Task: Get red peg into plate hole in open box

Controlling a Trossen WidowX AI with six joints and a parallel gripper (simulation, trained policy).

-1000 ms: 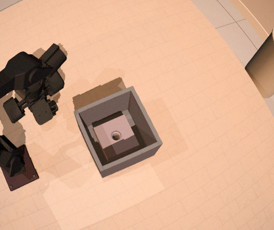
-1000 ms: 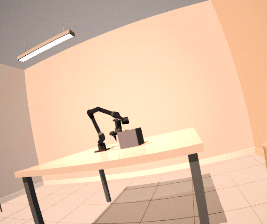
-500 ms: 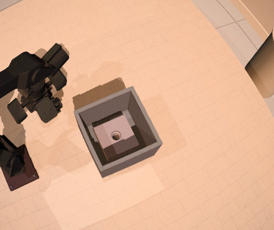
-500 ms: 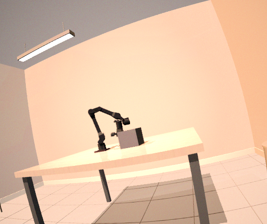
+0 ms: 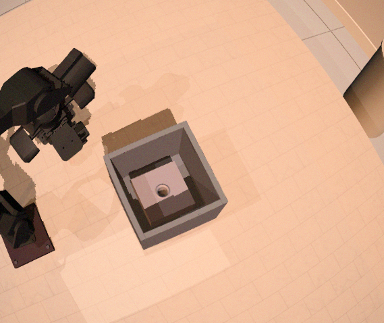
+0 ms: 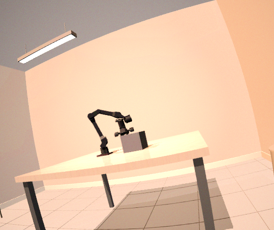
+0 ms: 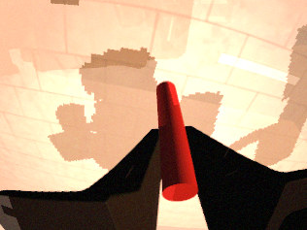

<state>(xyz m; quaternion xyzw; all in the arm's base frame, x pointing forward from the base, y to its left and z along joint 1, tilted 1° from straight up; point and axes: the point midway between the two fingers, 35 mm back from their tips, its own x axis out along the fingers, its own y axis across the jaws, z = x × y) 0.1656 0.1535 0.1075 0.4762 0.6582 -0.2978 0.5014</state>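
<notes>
The plate is 16 cm ahead of my gripper tip, 20 cm to the right of it and 4 cm below it. The rest, counted from my gripper tip: red peg (right at my gripper tip).
</notes>
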